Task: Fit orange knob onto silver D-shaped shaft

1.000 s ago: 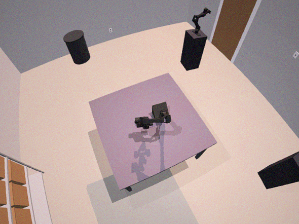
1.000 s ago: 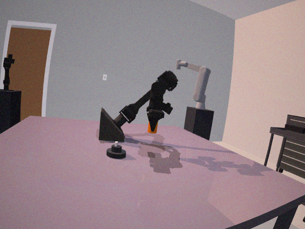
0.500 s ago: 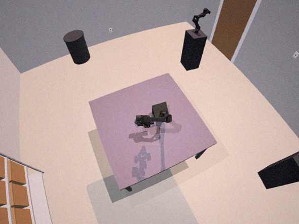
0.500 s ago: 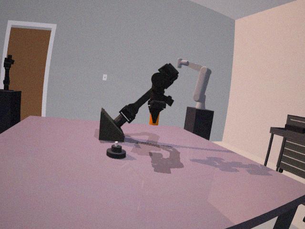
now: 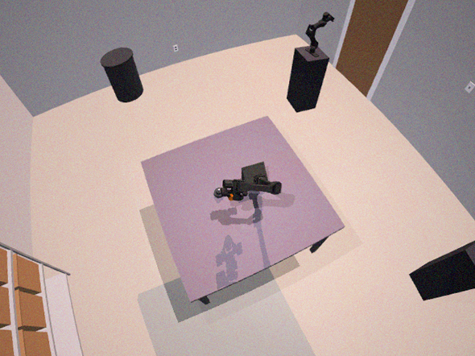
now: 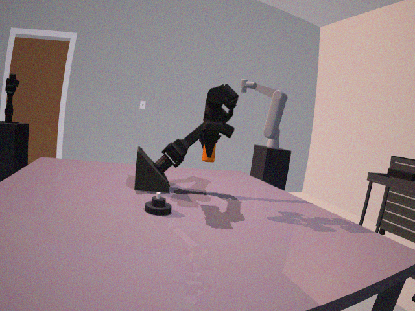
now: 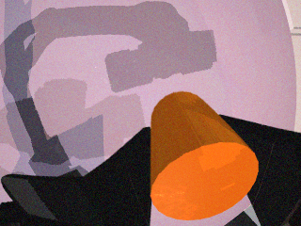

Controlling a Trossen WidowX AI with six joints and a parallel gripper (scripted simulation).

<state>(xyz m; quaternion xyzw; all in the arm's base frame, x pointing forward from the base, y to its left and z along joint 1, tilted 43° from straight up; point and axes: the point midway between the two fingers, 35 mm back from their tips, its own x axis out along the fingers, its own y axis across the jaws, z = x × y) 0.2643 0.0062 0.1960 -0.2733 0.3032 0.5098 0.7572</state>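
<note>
Now: the orange knob 3 cm above my gripper tip and 1 cm behind it. From my gripper tip the other things lie so: round black pedestal (16 cm to the right, 14 cm below, 5 cm ahead).
</note>
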